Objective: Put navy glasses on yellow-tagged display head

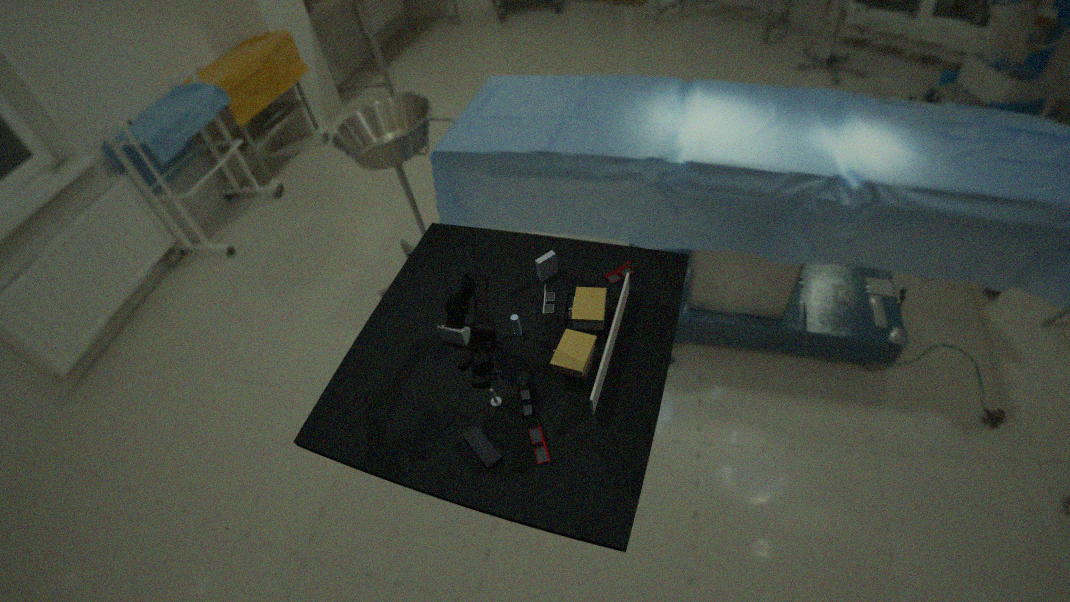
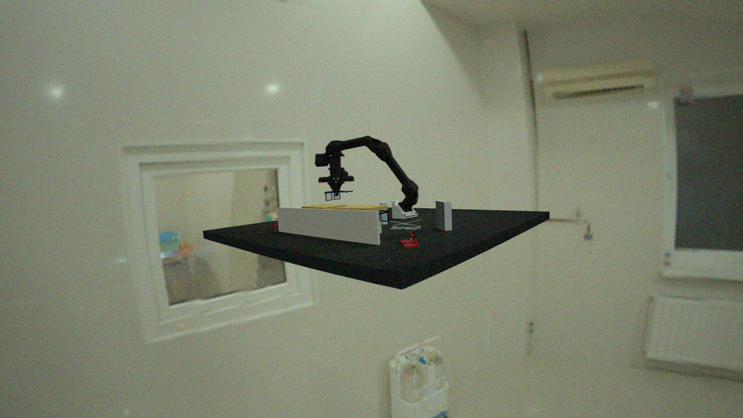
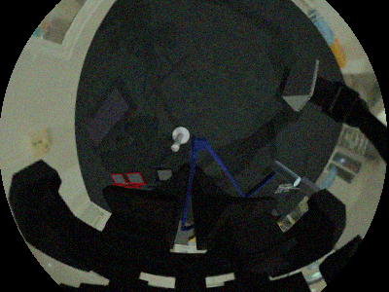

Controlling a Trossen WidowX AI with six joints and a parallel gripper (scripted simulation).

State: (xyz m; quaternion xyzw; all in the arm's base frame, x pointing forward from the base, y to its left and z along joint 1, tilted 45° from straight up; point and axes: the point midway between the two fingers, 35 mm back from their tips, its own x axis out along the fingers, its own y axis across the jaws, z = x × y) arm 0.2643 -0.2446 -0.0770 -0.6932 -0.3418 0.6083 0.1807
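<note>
Now: the small stand 1 cm ahead of my gripper tip, 2 cm to the right of it and 11 cm below it. Also, from my gripper tip: long white panel 36 cm ahead, 31 cm to the left, 8 cm below; then white block 63 cm to the left, 8 cm below; then dark case 3 cm ahead, 22 cm to the right, 11 cm below.
</note>
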